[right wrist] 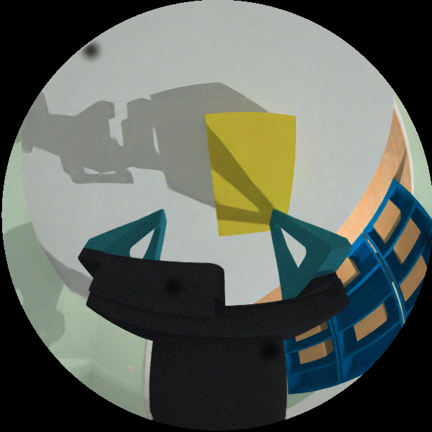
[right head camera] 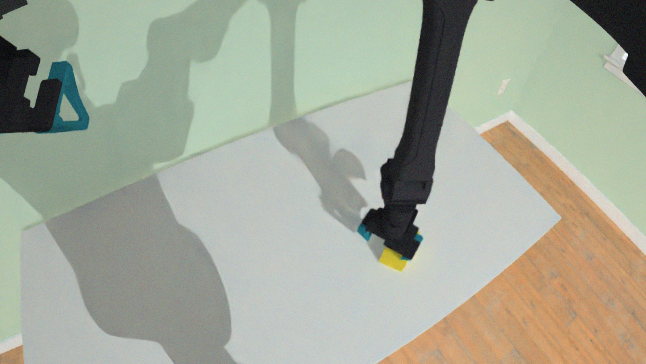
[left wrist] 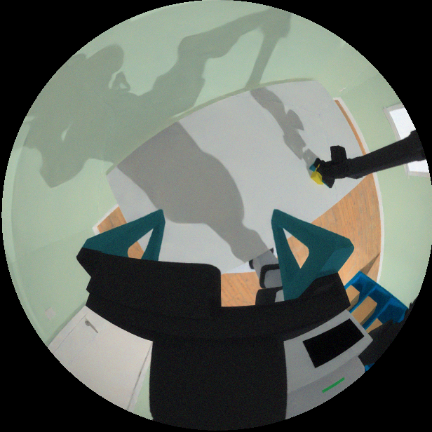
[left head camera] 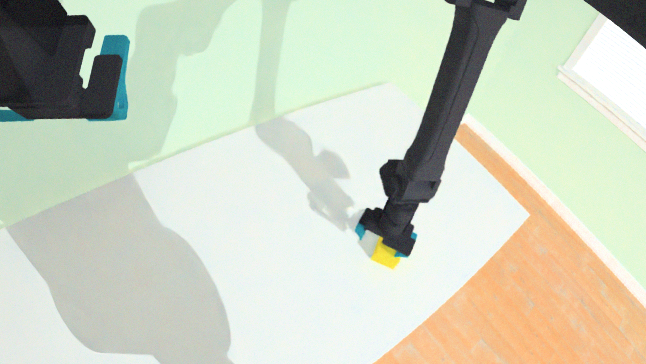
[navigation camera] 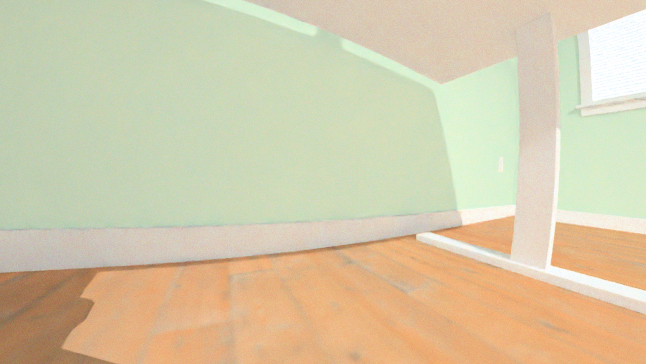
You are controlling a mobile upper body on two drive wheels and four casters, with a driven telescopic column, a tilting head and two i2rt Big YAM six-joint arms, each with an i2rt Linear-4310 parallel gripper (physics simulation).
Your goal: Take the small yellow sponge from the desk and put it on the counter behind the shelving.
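Places are measured from the left arm's base along level axes (x back, y left, z down), in centimetres.
Where they show: left gripper, between the fingertips: (right head camera: 53, 125) (left head camera: 78, 113); right gripper, between the fingertips: (right head camera: 385, 248) (left head camera: 378, 246).
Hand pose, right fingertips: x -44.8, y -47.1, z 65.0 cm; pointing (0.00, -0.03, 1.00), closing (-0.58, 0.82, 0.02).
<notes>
Things, the pixels of their top centre, and the offset from my right fingertips. "pt": a spot on its surface instead. Level surfaces: height alone.
- small yellow sponge, centre of its top: (right head camera: 401, 242) (left head camera: 393, 240) dx -1.2, dy -4.1, dz -0.6 cm
- white desk, height of its surface: dz +4.0 cm
- white desk leg, a spot on its surface: (navigation camera: 535, 150) pt dx -34.6, dy -29.1, dz +43.0 cm
- wooden floor, height of its surface: dz +76.0 cm
The small yellow sponge (left head camera: 385, 256) (right head camera: 393, 260) (left wrist: 317, 176) (right wrist: 270, 145) is on the white desk (left head camera: 300, 290) (right head camera: 300, 300) (left wrist: 270, 150) (right wrist: 250, 45), partly covered by the right gripper in the head views. My right gripper (left head camera: 382, 242) (right head camera: 390, 240) (right wrist: 217, 214) is open and empty above the desk. In the right wrist view its right-hand fingertip overlaps the sponge's lower right corner, and the other fingertip is left of the sponge; contact cannot be told. My left gripper (left wrist: 217, 215) is open and empty, away from the sponge. The counter cannot be made out.
Blue shelving (right wrist: 360, 350) with tan boxes stands at the lower right of the right wrist view. A green wall (left head camera: 210, 60) runs along the desk's far edge. A white desk leg (navigation camera: 535, 150) stands on the wooden floor (navigation camera: 300, 310). A pale door or cabinet (left wrist: 105, 355) shows at lower left.
</notes>
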